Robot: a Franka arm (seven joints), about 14 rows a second.
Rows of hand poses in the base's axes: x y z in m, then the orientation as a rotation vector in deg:
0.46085, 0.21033, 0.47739, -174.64, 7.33, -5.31
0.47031, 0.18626, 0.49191, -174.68, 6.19, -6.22
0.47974, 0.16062, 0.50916, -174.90, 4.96, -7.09
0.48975, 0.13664, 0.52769, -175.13, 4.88, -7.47
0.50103, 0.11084, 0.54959, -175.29, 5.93, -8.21
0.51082, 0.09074, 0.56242, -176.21, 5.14, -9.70
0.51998, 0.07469, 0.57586, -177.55, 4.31, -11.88
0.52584, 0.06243, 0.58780, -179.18, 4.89, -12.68
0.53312, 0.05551, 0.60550, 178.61, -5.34, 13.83
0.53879, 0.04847, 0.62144, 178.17, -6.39, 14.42
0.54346, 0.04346, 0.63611, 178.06, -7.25, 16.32
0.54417, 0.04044, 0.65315, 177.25, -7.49, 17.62
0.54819, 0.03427, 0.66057, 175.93, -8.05, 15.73
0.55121, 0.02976, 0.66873, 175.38, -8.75, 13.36
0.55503, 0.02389, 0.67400, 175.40, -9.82, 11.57
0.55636, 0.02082, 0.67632, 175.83, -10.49, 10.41
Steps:
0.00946, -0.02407, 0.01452, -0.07, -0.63, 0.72
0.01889, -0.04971, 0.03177, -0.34, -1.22, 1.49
0.02890, -0.07369, 0.05030, -0.59, -1.45, 1.53
0.04018, -0.09949, 0.07220, -0.81, -1.89, 0.82
0.04997, -0.11959, 0.08503, -1.83, -2.81, 1.28
0.05913, -0.13564, 0.09847, -3.35, -4.12, 1.74
0.06499, -0.14790, 0.11041, -5.05, -4.48, 1.32
0.07227, -0.15482, 0.12811, -6.15, -5.18, 0.96
0.07794, -0.16186, 0.14405, -6.50, -5.53, 0.25
0.08261, -0.16687, 0.15872, -6.45, -6.72, -0.36
0.08332, -0.16989, 0.17576, -7.15, -7.57, -0.59
0.08734, -0.17606, 0.18318, -8.55, -6.35, -0.98
0.09036, -0.18057, 0.19134, -9.19, -4.80, -1.41
0.09418, -0.18644, 0.19661, -9.17, -3.60, -2.05
0.09551, -0.18951, 0.19893, -8.73, -2.83, -2.43

